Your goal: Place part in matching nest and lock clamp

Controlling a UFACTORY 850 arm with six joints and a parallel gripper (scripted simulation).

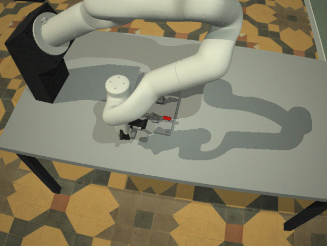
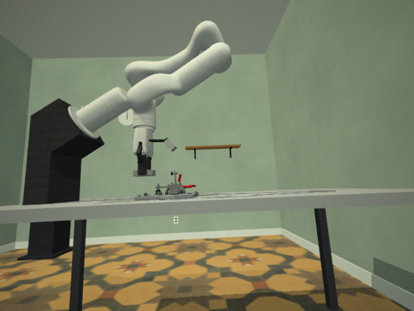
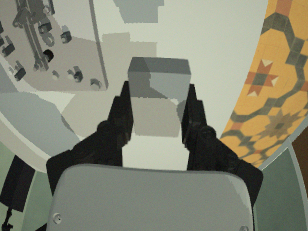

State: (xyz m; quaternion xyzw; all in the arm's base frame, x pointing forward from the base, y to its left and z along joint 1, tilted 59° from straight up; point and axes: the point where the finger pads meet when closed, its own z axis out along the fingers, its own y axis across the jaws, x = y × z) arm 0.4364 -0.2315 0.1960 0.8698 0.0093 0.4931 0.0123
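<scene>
Right now my hand is 50 mm short of the grey fixture plate, 260 mm to the right of it and 100 mm above it. From my hand the other things lie so: grey block part 10 mm below.
</scene>
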